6 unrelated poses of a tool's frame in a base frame.
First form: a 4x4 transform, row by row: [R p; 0 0 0 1], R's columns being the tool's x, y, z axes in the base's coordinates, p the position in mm. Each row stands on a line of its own.
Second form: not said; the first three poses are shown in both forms.
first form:
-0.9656 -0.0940 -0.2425 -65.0
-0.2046 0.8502 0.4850 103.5
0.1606 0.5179 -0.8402 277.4
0 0 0 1
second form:
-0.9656 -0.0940 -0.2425 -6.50
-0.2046 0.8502 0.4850 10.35
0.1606 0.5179 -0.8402 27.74
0 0 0 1

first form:
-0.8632 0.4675 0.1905 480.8
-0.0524 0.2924 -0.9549 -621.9
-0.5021 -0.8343 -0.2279 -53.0
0 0 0 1
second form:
-0.8632 0.4675 0.1905 48.08
-0.0524 0.2924 -0.9549 -62.19
-0.5021 -0.8343 -0.2279 -5.30
0 0 0 1

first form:
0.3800 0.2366 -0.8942 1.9
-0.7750 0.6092 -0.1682 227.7
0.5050 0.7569 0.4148 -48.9
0 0 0 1
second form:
0.3800 0.2366 -0.8942 0.19
-0.7750 0.6092 -0.1682 22.77
0.5050 0.7569 0.4148 -4.89
0 0 0 1

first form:
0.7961 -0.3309 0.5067 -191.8
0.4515 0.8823 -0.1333 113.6
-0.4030 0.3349 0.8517 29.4
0 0 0 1
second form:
0.7961 -0.3309 0.5067 -19.18
0.4515 0.8823 -0.1333 11.36
-0.4030 0.3349 0.8517 2.94
0 0 0 1

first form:
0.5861 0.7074 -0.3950 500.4
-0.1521 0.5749 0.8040 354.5
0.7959 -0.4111 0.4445 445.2
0 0 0 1
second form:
0.5861 0.7074 -0.3950 50.04
-0.1521 0.5749 0.8040 35.45
0.7959 -0.4111 0.4445 44.52
0 0 0 1

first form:
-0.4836 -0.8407 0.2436 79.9
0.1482 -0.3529 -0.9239 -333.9
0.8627 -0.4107 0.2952 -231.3
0 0 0 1
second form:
-0.4836 -0.8407 0.2436 7.99
0.1482 -0.3529 -0.9239 -33.39
0.8627 -0.4107 0.2952 -23.13
0 0 0 1

